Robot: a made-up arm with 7 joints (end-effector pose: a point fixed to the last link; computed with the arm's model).
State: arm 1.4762 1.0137 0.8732 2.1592 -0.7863 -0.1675 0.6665
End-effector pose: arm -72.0 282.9 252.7 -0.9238 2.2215 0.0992
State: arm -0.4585 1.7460 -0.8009 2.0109 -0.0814 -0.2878 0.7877
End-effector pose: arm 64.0 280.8 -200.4 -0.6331 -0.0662 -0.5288
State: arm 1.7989 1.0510 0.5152 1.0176 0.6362 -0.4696 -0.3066
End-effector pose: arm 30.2 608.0 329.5 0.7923 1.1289 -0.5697
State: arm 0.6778 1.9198 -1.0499 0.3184 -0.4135 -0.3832 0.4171
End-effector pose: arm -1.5 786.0 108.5 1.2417 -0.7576 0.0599
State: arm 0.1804 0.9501 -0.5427 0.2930 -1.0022 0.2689 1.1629
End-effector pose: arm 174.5 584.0 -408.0 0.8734 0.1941 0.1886
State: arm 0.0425 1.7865 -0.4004 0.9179 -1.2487 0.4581 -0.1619
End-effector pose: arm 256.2 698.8 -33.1 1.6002 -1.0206 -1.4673
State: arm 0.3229 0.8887 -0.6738 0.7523 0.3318 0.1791 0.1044
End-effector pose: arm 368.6 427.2 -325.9 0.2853 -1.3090 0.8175
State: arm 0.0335 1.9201 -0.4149 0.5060 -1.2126 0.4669 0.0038
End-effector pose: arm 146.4 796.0 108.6 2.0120 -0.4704 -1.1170
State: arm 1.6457 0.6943 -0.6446 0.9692 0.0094 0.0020 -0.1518
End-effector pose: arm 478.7 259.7 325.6 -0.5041 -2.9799 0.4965
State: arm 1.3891 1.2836 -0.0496 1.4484 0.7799 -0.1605 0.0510
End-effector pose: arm 161.3 419.3 371.5 1.1010 2.5195 -0.3839
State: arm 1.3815 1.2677 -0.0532 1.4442 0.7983 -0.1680 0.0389
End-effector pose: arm 168.9 419.8 369.3 1.1347 2.4950 -0.4125
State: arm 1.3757 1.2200 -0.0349 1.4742 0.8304 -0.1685 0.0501
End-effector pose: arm 171.7 408.7 367.3 1.2472 2.4432 -0.4049
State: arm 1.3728 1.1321 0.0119 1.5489 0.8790 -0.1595 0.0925
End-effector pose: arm 164.9 384.9 364.5 1.4496 2.3460 -0.3393
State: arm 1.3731 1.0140 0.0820 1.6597 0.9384 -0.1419 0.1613
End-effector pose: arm 145.6 356.2 357.6 1.6924 2.1972 -0.2074
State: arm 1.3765 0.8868 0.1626 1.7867 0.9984 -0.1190 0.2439
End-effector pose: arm 116.9 332.0 344.0 1.9029 2.0173 -0.0233
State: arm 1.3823 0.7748 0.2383 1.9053 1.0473 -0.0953 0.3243
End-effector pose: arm 87.2 316.8 325.6 2.0334 1.8516 0.1721
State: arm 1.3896 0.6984 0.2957 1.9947 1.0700 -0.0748 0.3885
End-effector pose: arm 63.4 308.4 308.1 2.0781 1.7491 0.3334
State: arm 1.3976 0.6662 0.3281 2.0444 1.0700 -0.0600 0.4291
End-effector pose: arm 48.1 304.1 297.3 2.0718 1.7188 0.4350
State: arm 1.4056 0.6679 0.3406 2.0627 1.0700 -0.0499 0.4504
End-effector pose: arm 39.4 302.7 293.4 2.0587 1.7259 0.4882
